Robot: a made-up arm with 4 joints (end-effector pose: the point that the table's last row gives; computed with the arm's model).
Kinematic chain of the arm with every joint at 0, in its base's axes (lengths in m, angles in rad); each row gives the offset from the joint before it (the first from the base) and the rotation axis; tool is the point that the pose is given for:
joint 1: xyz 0 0 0.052 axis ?
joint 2: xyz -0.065 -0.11 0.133 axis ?
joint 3: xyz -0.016 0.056 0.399 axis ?
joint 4: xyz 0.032 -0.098 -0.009 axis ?
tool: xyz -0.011 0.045 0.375
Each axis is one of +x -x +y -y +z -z.
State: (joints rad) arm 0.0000 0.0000 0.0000 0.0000
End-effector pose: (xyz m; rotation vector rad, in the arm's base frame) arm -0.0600 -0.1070 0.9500 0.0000 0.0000 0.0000
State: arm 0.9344 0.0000 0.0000 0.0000
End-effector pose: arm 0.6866 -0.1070 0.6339 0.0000 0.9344 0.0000
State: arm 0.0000 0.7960 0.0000 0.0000
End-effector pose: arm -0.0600 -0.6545 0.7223 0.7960 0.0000 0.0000
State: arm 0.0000 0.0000 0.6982 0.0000
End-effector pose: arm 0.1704 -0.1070 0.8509 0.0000 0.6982 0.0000
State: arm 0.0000 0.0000 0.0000 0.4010
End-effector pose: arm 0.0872 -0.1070 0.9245 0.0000 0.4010 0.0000
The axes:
joint 1: +y
joint 2: +x
joint 3: +y
joint 4: +y

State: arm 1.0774 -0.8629 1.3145 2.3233
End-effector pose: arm 0.0141 -0.0847 0.3440 0.2729 -1.4611 0.9127
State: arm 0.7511 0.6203 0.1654 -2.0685
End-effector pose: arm -0.0617 -0.2541 0.5747 0.1580 -1.1131 -0.6356
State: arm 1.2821 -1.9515 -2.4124 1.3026
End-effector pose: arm -0.2084 0.4311 0.4487 -0.7151 0.1138 1.8176
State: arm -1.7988 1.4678 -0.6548 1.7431
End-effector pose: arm -0.2547 -0.7016 0.2772 0.1896 -0.5762 1.4821
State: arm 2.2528 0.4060 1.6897 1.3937
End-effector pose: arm 0.1387 -0.1051 0.0179 -0.3856 -0.9335 -0.1700
